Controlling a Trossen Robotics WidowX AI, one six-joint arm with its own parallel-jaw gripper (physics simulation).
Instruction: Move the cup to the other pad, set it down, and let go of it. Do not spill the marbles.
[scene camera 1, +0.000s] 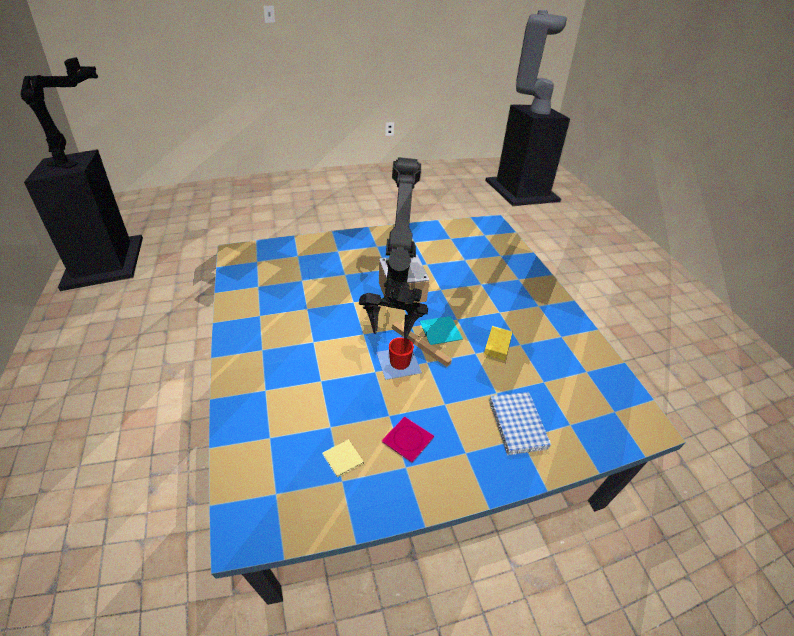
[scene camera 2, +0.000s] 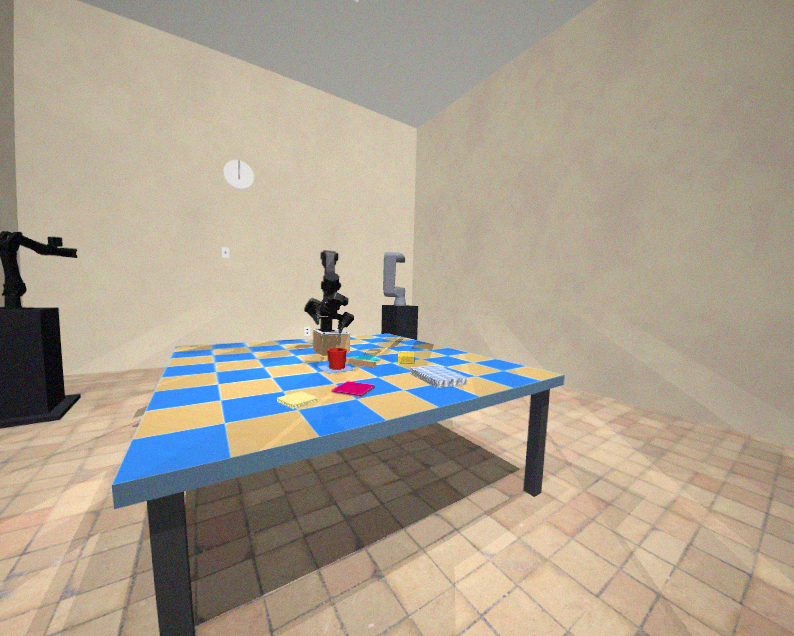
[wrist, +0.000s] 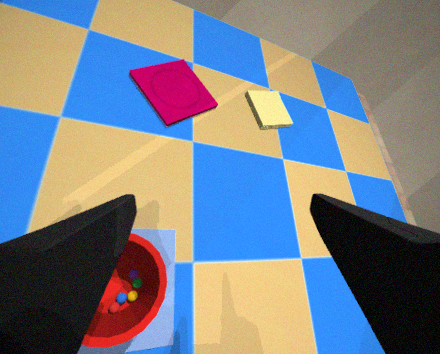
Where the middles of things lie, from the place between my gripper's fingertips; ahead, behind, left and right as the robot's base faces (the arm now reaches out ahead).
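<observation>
Red cup (wrist: 133, 317): 5 cm to the left of my hand, 4 cm behind, 12 cm below.
</observation>
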